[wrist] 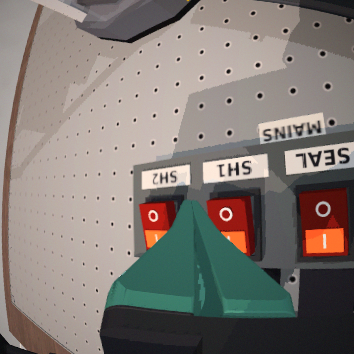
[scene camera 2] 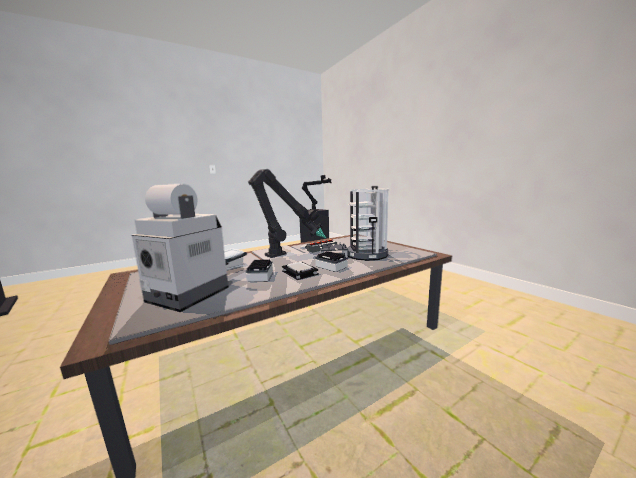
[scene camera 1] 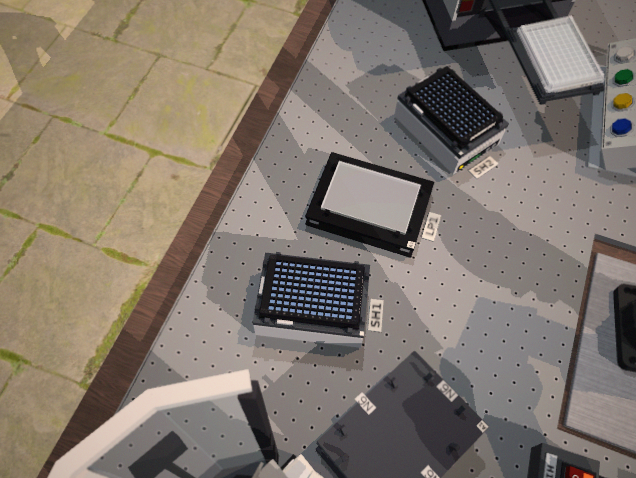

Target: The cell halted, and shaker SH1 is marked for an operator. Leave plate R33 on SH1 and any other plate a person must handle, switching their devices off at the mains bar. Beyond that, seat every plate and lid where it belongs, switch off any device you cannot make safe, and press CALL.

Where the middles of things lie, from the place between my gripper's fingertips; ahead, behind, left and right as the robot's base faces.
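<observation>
From the plate hotel [scene camera 1: 221, 419], my gripper's 50 mm to the right of it, 310 mm short of it and 140 mm below it. The grey lid [scene camera 1: 378, 199] is 260 mm ahead of my gripper, 450 mm to the right of it and 40 mm below it. Going by their middles, it's the plate hotel that's nearest to my gripper, of the things named here.
</observation>
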